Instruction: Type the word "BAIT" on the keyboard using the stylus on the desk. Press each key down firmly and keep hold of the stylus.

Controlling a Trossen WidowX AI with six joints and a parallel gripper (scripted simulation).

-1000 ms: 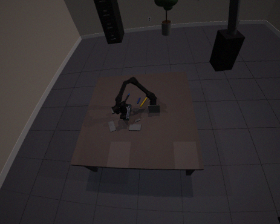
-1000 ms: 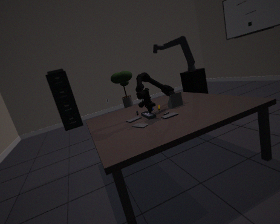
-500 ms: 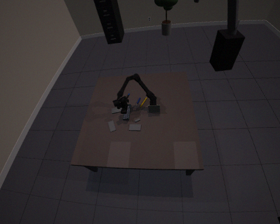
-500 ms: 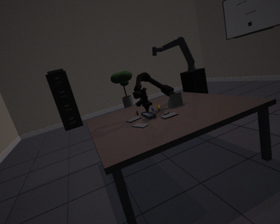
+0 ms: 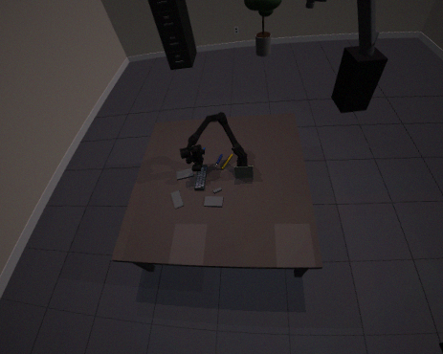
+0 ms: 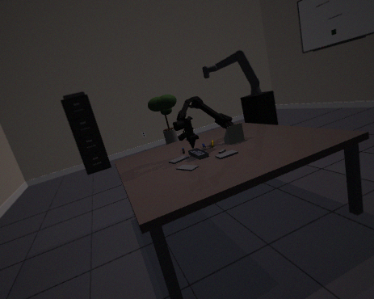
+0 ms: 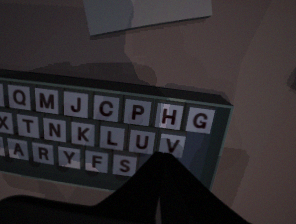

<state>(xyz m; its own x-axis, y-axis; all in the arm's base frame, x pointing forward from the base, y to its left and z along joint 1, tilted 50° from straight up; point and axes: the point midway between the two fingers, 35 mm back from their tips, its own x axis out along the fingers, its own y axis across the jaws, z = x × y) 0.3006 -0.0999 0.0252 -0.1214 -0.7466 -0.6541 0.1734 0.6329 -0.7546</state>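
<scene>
My gripper tip is 13 cm past the blue stylus, 6 cm to the left of it and 4 cm above it. Round my gripper tip: yellow pen (20 cm behind, 5 cm to the right, 3 cm below); then eraser-like block (11 cm behind, 20 cm to the left, 4 cm below).
</scene>
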